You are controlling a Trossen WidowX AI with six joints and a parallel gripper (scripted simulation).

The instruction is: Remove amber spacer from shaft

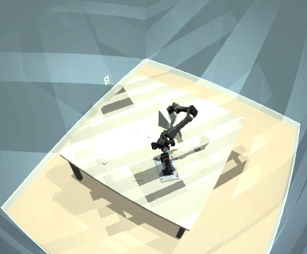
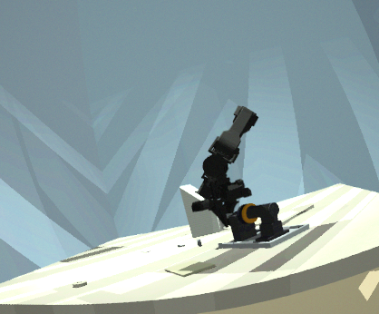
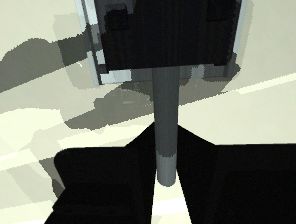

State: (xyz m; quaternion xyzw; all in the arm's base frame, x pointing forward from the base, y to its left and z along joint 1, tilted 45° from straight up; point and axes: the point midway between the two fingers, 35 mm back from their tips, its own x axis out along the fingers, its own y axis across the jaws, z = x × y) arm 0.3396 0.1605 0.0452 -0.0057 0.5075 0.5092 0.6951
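My gripper tip is now 5 cm short of the grey shaft, 5 cm to the right of it and 3 cm below it. Also, from my gripper tip: flat pale patch 29 cm ahead, 5 cm to the right, 4 cm below; then amber spacer 8 cm ahead, 9 cm to the left, 3 cm above.
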